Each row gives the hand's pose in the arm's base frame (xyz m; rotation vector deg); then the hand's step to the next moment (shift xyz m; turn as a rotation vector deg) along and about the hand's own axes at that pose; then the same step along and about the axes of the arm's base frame.
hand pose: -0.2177 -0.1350 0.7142 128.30 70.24 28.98
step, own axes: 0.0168 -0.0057 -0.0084 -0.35 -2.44 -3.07
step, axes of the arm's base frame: 0.0003 0.0192 0.0043 -3.47 1.62 0.90
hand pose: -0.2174 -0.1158 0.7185 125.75 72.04 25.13
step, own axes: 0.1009 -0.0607 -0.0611 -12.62 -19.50 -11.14
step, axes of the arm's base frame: -0.0228 0.1302 0.0107 -25.54 0.33 -3.34
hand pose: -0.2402 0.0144 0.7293 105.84 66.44 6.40
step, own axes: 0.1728 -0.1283 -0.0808 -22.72 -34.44 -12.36
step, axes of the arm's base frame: -0.0307 0.1988 -0.1113 -41.67 -4.48 -9.92
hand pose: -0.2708 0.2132 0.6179 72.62 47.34 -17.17
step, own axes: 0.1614 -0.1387 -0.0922 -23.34 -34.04 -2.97
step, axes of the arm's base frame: -0.0108 0.0801 -0.2174 -38.28 -13.17 -8.59
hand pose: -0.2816 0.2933 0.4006 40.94 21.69 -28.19
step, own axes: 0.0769 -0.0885 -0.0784 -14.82 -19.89 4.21
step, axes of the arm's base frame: 0.0021 -0.0256 -0.1387 -22.38 -11.50 -0.31
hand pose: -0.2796 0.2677 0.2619 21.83 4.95 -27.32
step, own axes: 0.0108 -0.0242 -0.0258 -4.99 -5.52 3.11
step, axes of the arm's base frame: -0.0015 -0.0148 -0.0339 -7.00 -3.55 1.86
